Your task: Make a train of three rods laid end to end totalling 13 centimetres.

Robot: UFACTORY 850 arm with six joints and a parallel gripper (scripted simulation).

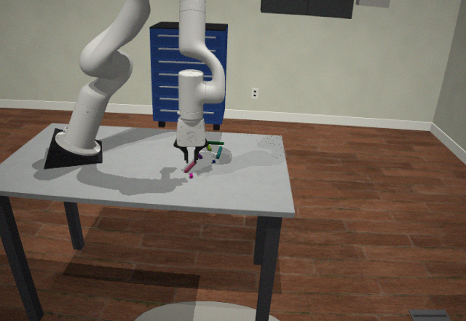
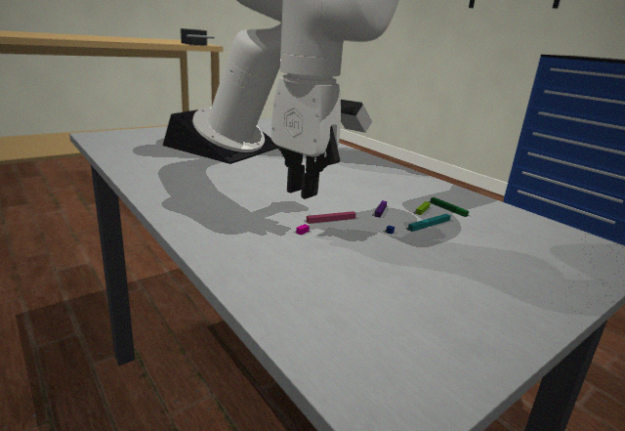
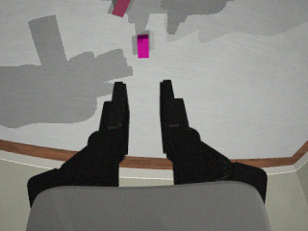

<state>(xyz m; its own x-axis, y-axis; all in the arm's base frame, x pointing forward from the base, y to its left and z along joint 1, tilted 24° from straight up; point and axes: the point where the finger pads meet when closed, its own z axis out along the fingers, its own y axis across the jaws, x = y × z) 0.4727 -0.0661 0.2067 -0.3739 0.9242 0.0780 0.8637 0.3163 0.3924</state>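
My gripper is now 8 cm above the magenta rod and 1 cm to the right of it. Round my hand: purple rod (18 cm to the left, 8 cm below, 4 cm behind); then pink rod (8 cm below, 7 cm to the left, 3 cm behind); then blue rod (15 cm to the left, 8 cm below, 4 cm ahead).
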